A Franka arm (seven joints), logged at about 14 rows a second.
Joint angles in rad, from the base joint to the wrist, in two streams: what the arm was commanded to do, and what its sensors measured. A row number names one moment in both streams.
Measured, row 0: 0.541, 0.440, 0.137, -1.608, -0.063, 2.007, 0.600
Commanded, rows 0 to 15: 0.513, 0.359, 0.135, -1.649, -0.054, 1.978, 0.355; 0.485, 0.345, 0.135, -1.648, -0.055, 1.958, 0.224; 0.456, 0.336, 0.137, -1.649, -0.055, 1.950, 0.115; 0.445, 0.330, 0.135, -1.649, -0.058, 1.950, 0.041; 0.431, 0.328, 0.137, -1.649, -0.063, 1.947, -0.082; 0.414, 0.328, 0.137, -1.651, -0.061, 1.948, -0.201; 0.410, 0.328, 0.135, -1.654, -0.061, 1.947, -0.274; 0.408, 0.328, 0.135, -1.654, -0.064, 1.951, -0.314; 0.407, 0.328, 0.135, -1.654, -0.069, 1.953, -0.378; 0.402, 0.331, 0.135, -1.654, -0.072, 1.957, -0.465; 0.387, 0.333, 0.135, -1.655, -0.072, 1.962, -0.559; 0.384, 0.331, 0.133, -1.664, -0.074, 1.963, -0.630; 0.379, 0.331, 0.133, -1.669, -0.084, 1.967, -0.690; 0.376, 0.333, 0.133, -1.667, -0.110, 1.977, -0.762; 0.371, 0.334, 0.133, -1.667, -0.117, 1.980, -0.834; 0.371, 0.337, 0.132, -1.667, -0.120, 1.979, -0.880
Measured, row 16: 0.385, 0.352, 0.124, -1.643, -0.102, 1.956, -0.774
